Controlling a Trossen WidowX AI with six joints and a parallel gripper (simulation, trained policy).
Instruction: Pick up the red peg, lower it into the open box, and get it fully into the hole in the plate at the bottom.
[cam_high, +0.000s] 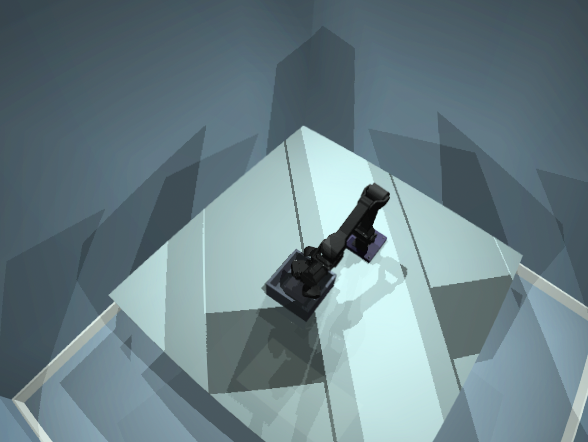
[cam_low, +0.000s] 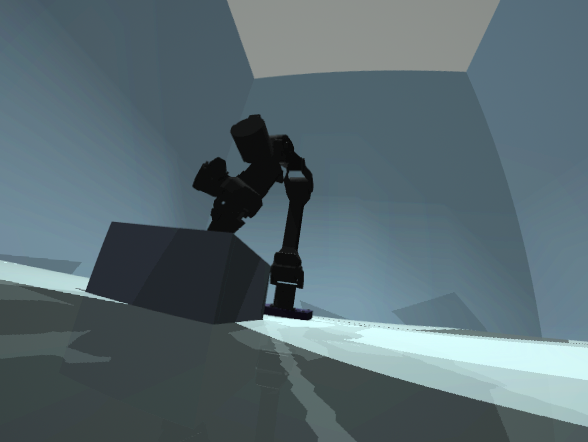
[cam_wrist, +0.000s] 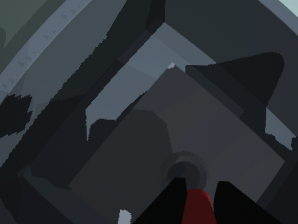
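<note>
Now: the plate 5 cm below my gripper tip. The rest, counted from my gripper tip: red peg: 1 cm behind, 2 cm to the left, 3 cm above; then dark box: 7 cm below.
</note>
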